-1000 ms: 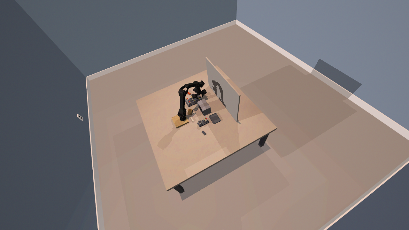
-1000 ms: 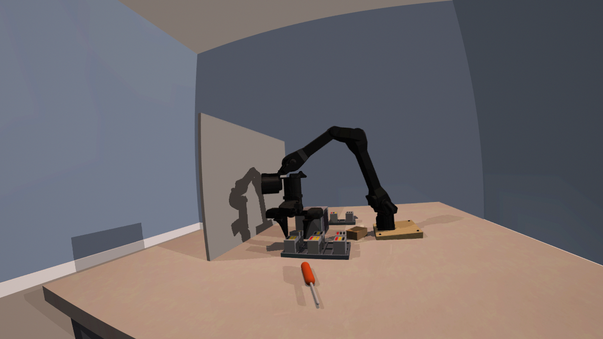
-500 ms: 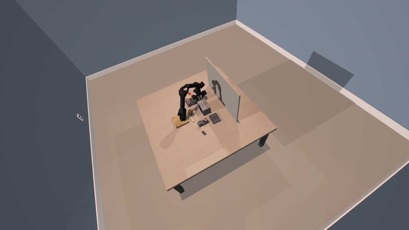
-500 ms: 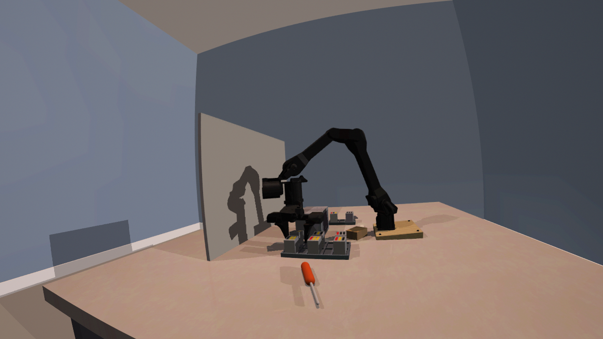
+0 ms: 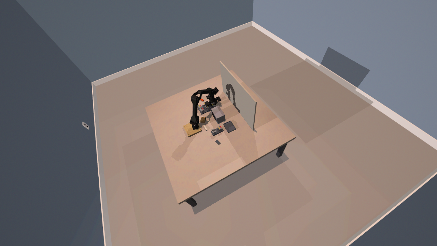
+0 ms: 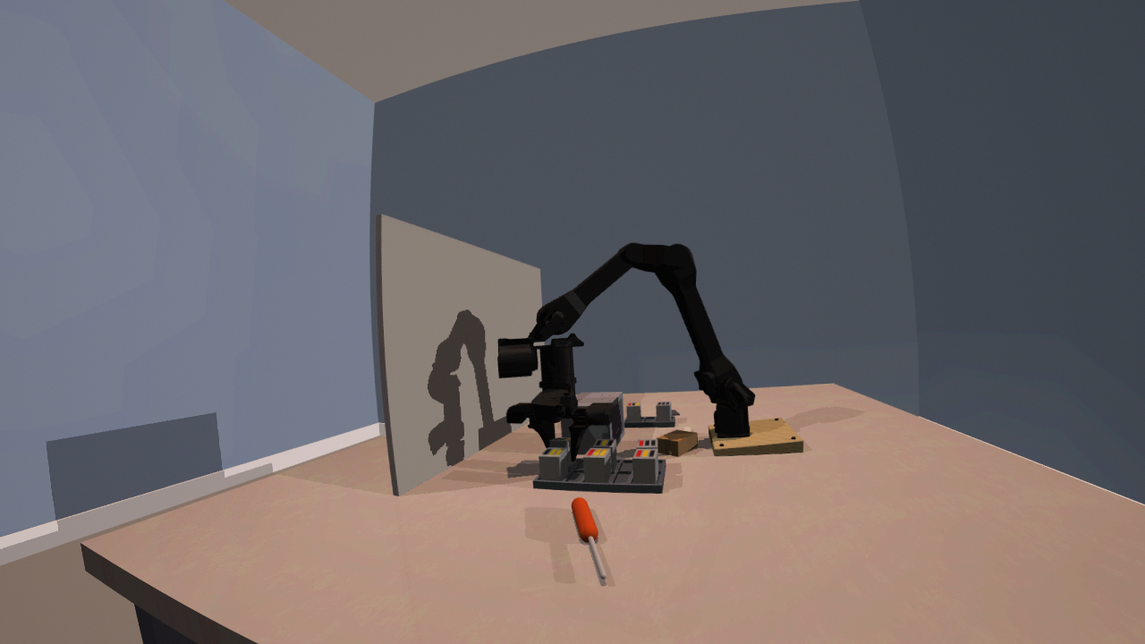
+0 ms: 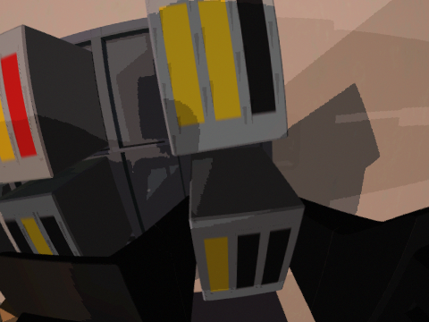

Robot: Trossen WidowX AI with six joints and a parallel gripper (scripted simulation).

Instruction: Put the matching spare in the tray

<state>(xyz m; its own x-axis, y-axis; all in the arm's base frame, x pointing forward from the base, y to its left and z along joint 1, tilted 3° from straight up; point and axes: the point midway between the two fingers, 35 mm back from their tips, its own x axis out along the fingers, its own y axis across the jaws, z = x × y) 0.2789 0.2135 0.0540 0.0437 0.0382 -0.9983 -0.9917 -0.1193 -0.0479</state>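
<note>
Right now the dark tray is 340 mm to the right of my gripper tip, 80 mm ahead of it and 10 mm below it. The rest, counted from my gripper tip: grey mounted unit 160 mm to the right, 30 mm above, 10 mm ahead; then tall upright panel 250 mm ahead, 210 mm above, 130 mm to the right; then small brown block 170 mm behind, 150 mm to the right.
</note>
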